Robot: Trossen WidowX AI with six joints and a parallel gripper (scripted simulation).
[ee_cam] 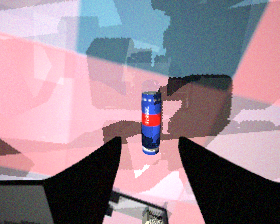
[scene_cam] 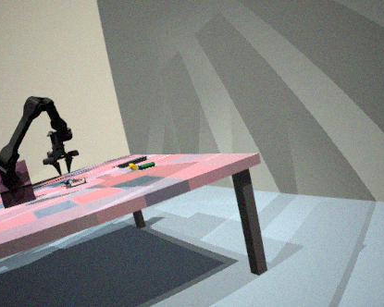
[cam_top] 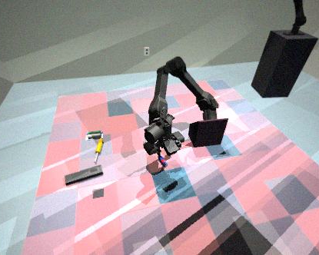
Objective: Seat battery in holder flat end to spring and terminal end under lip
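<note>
The battery is 4 cm below my gripper tip. The rest, counted from my gripper tip: yellow screwdriver: 33 cm ahead, 9 cm to the right, 4 cm below; dark flat bar: 37 cm ahead, 5 cm to the left, 4 cm below; small dark square: 29 cm ahead, 15 cm to the left, 5 cm below.
</note>
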